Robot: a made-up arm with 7 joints.
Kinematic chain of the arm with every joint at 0, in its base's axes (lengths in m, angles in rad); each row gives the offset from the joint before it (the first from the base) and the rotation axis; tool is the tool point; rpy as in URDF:
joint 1: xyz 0 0 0.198 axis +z
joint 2: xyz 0 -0.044 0.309 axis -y
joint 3: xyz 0 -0.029 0.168 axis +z
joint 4: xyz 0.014 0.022 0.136 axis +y
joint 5: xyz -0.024 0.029 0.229 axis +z
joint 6: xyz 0 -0.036 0.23 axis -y
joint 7: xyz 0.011 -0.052 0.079 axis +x
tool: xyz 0 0 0 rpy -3.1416 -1.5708 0
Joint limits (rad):
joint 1: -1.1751..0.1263
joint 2: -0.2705..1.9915
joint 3: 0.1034..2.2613
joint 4: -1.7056..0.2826
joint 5: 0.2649..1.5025
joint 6: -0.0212..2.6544
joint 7: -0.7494..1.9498
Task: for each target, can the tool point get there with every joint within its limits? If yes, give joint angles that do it. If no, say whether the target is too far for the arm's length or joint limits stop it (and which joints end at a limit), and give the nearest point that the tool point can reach.
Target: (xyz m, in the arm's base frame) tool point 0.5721 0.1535 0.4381
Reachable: no: joint limits stop it (at a limit: joint 1, joint 2, joint 3, joint 4) | nearest point 0.3852 -0.2995 0.6136 | short by 0.521 m
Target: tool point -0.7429 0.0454 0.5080
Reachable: yes | joints -0.7701 1.1089 1.0091 -1.2738 1.2088 0.5054 1.4443
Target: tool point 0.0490 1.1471 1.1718
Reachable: no: too far | nearest point -0.1127 0.6855 0.9393 | short by 0.542 m
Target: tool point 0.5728 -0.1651 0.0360
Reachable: no: joint limits stop it (at a limit: joint 1, joint 2, joint 4, joint 5) | nearest point 0.0562 -0.1823 0.0167 | short by 0.517 m
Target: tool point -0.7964 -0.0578 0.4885
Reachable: yes | joints -0.3962 1.2415 0.8118 -0.8908 0.9893 0.4564 -0.1947
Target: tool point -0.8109 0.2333 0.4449
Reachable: yes | joints -0.3607 1.6687 1.6227 -0.0694 0.6943 0.2175 0.5459
